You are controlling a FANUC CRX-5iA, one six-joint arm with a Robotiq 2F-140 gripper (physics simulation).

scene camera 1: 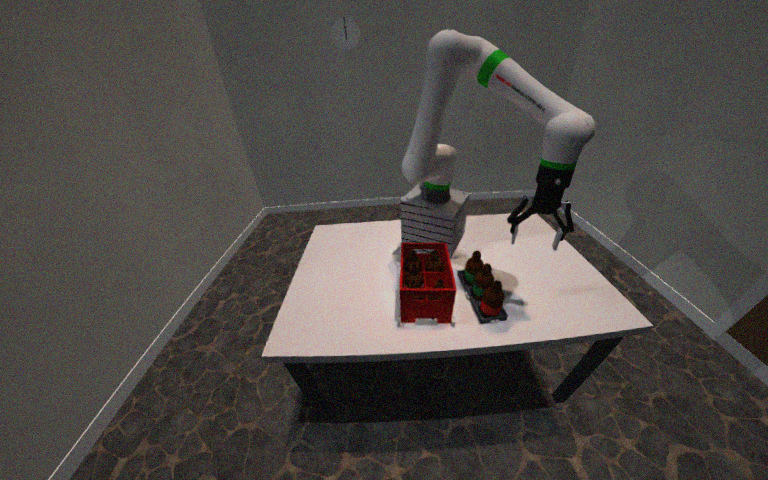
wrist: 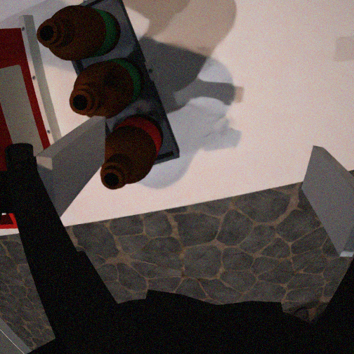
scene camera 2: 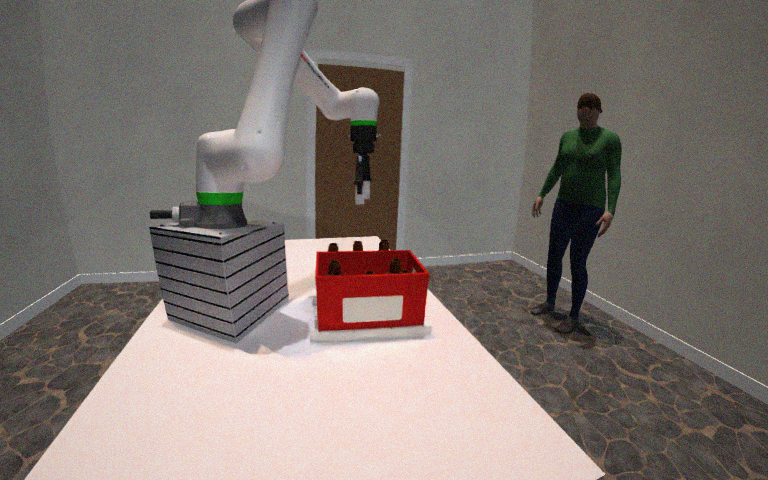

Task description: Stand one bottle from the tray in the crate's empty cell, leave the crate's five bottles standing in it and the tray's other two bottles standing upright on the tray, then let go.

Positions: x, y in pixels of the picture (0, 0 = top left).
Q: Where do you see a red-labelled bottle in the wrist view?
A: At 131, 148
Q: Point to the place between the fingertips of the gripper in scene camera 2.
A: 363, 201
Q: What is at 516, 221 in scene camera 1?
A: The gripper.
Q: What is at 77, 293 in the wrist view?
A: The gripper.
